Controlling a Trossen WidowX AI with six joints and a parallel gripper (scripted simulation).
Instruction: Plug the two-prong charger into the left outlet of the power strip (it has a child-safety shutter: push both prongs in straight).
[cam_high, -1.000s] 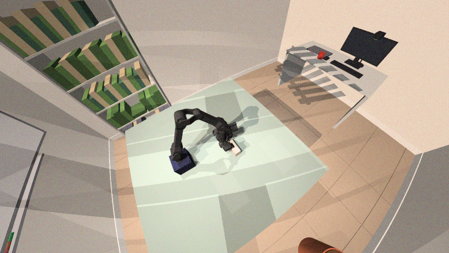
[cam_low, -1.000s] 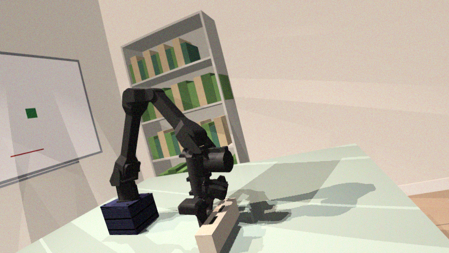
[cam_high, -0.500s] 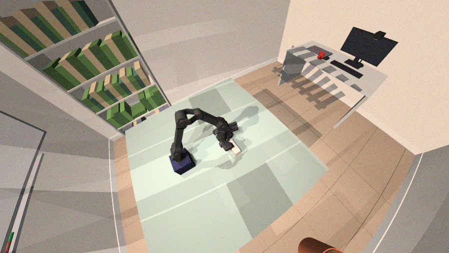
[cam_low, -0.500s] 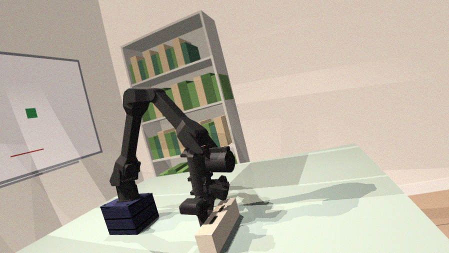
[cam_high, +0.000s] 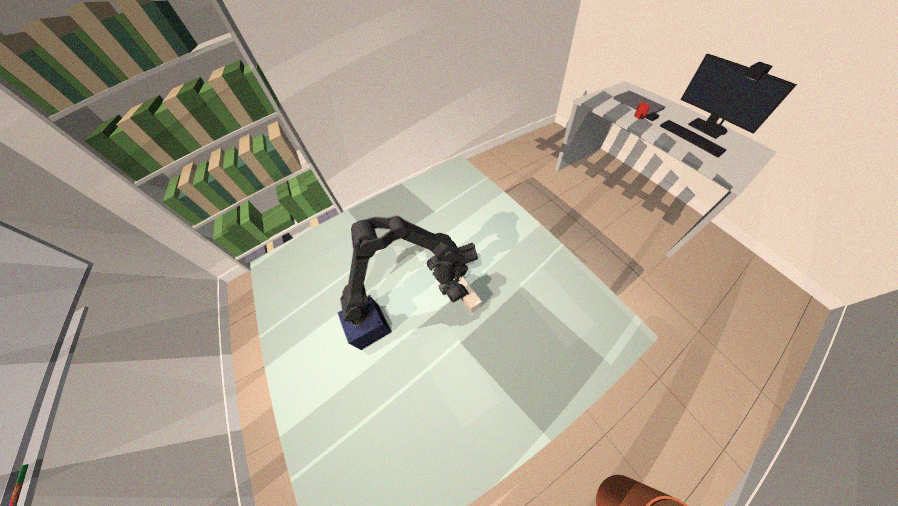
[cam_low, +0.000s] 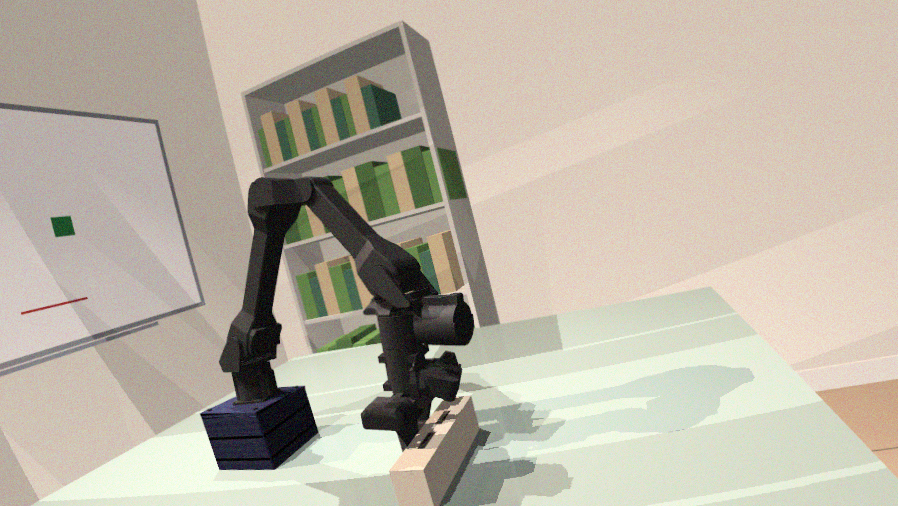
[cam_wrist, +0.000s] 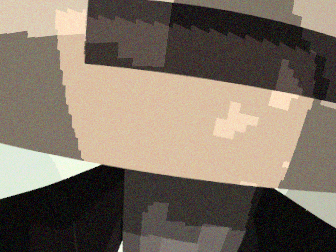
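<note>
Right now my gripper tip is 2 cm short of the black two-prong charger and 1 cm below it.
</note>
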